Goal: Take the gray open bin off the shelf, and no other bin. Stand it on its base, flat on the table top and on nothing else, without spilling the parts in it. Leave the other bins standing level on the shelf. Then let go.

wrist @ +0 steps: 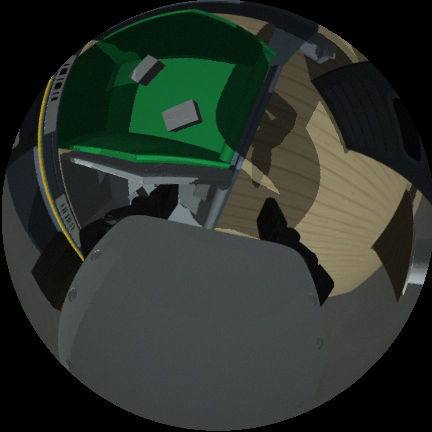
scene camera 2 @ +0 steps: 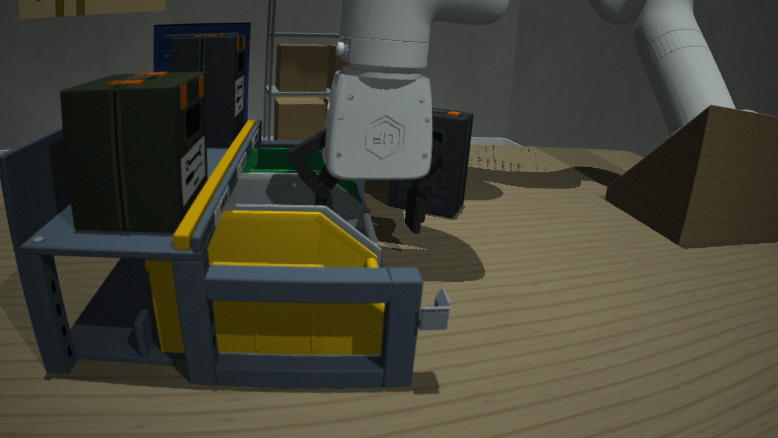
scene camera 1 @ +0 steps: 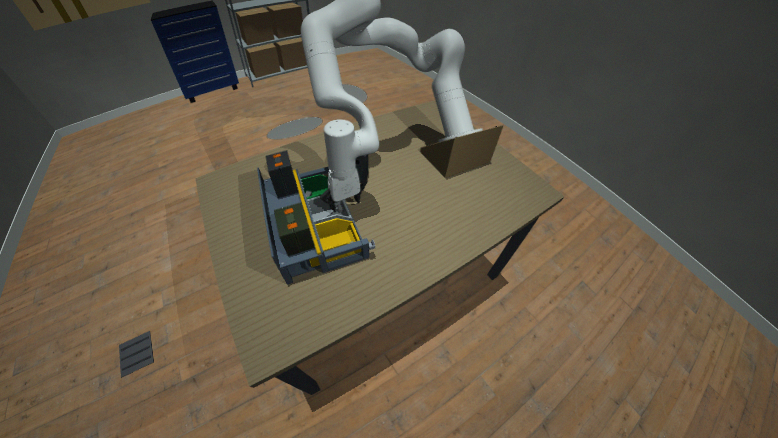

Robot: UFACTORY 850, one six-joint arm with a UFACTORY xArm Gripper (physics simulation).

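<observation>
The gray open bin stands in the shelf, between the green bin and the yellow bin. Gray parts lie in it, partly hidden in the wrist view. My gripper is wide open and empty above the gray bin's front. One finger is over the bin's inside, the other out past its front, over the table top. Whether a finger touches the bin is unclear.
Two dark cases stand on the shelf's upper deck, behind a yellow strip. Another dark case stands on the table beyond the gripper. A brown angled panel stands near the arm's base.
</observation>
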